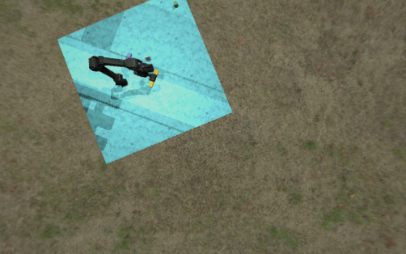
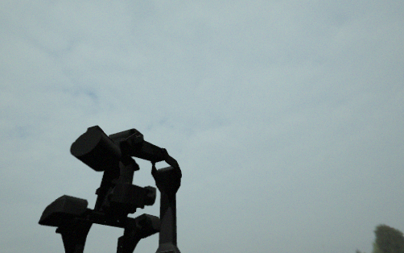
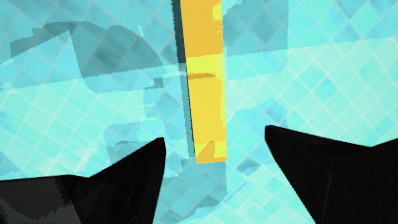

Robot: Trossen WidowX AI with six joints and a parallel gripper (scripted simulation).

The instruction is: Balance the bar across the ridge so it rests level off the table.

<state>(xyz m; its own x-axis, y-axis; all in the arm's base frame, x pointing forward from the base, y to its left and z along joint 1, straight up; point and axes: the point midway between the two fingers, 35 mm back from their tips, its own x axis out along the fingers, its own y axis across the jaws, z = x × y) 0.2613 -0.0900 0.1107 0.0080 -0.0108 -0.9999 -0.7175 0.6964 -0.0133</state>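
Now: the yellow bar 7 cm below my gripper tip, 2 cm to the left of it and 2 cm ahead of it. Round my gripper tip: small purple block: 30 cm to the left, 12 cm behind, 7 cm below; then small green cube: 59 cm to the left, 48 cm ahead, 6 cm below.
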